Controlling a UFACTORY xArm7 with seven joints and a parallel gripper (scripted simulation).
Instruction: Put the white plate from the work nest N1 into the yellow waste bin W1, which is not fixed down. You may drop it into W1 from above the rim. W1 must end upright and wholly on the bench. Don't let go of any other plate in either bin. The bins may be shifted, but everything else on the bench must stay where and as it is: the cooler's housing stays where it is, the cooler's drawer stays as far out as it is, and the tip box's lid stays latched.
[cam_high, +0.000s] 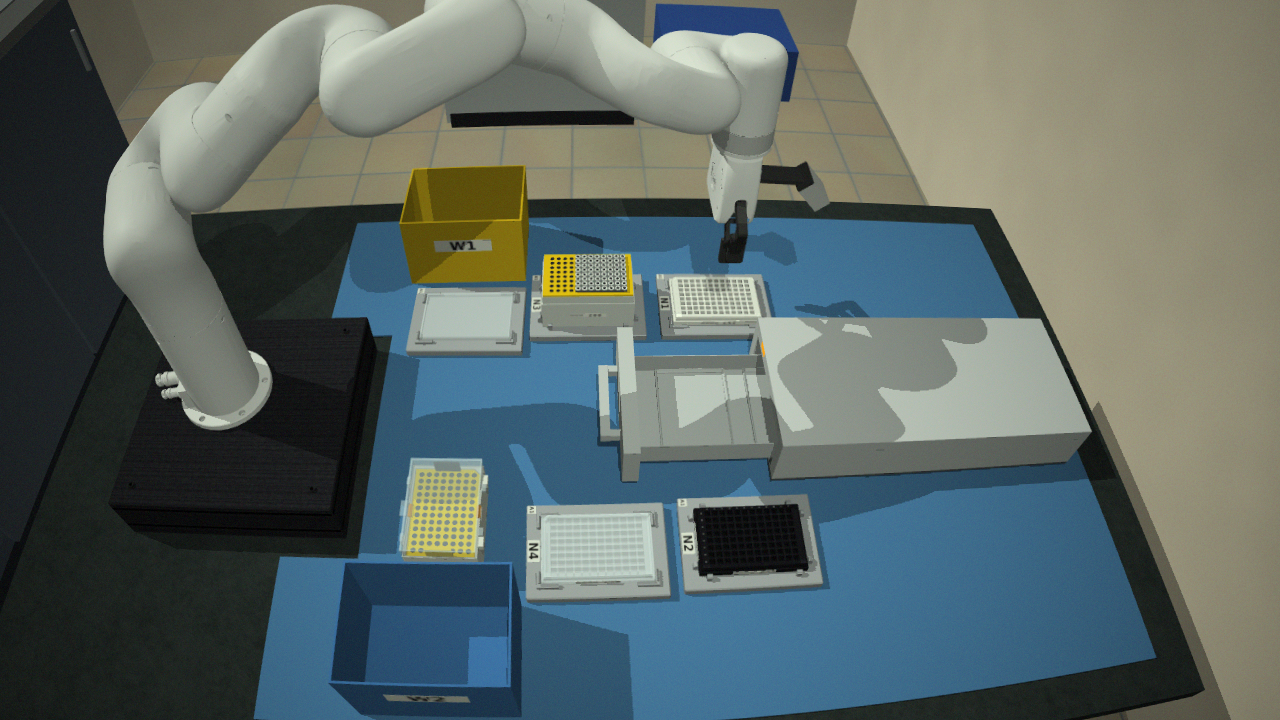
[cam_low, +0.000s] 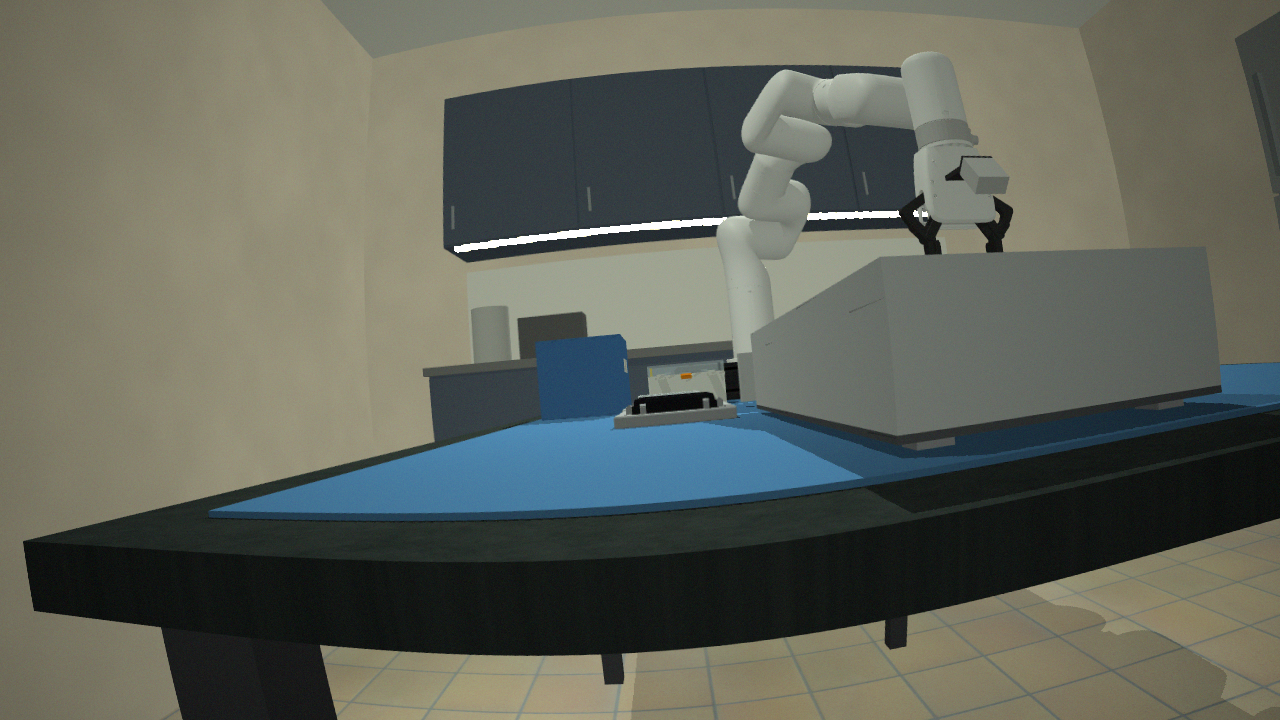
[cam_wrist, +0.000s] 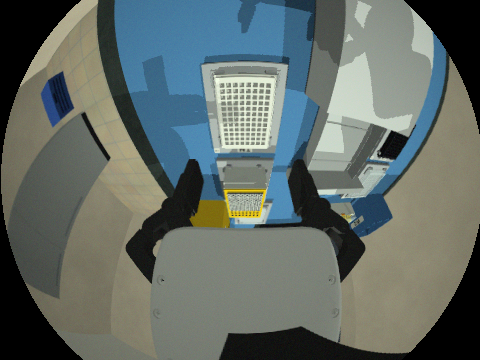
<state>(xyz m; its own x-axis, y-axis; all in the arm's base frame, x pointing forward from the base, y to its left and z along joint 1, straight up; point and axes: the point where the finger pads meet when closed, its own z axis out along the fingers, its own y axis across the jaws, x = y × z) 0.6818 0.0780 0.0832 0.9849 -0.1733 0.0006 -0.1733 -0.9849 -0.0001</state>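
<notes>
The white plate lies 13 cm below my hand. Round my hand: work nest N1: 14 cm below; yellow tip rack: 19 cm behind, 3 cm to the left, 9 cm below; drawer: 4 cm behind, 19 cm to the right, 12 cm below.
</notes>
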